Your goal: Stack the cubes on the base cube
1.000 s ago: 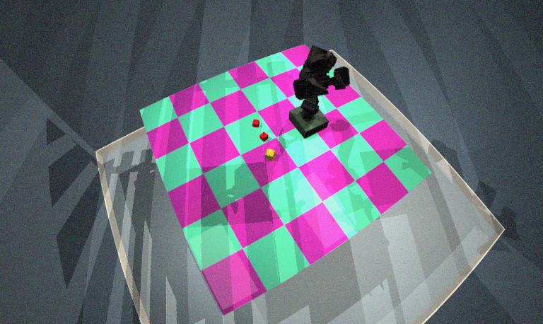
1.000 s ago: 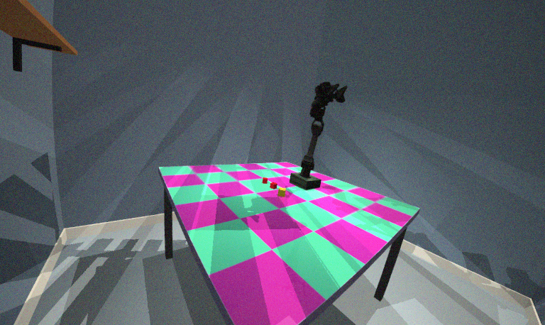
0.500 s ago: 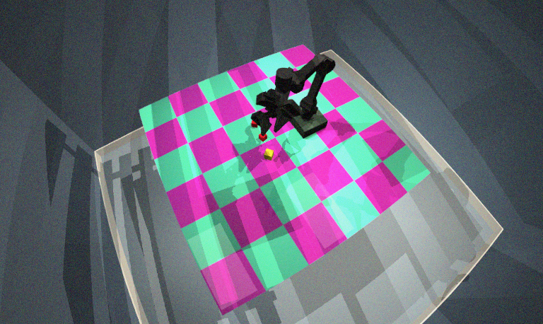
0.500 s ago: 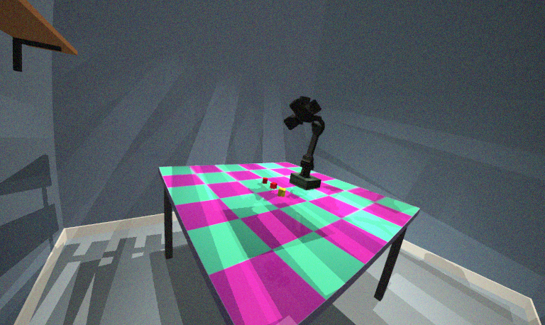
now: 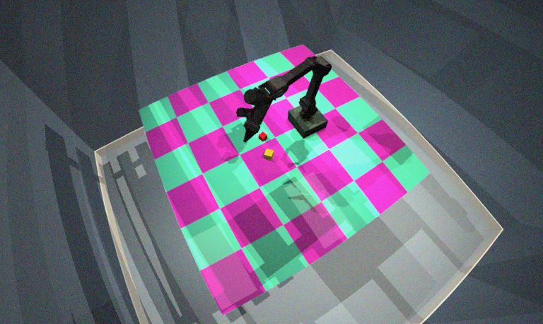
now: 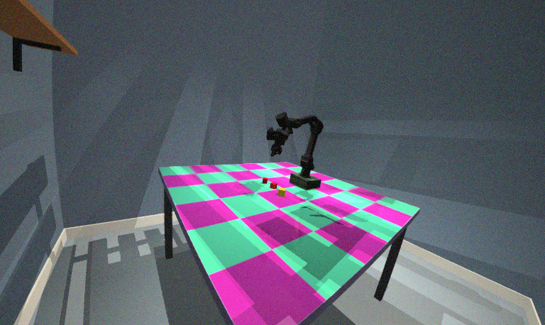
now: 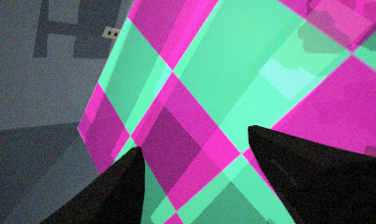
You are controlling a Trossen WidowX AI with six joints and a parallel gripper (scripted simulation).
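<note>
Right now the red cube is 130 mm behind my gripper tip, 140 mm to the right of it and 240 mm below it. Round my gripper tip: yellow cube 120 mm behind, 20 mm to the right, 230 mm below.
</note>
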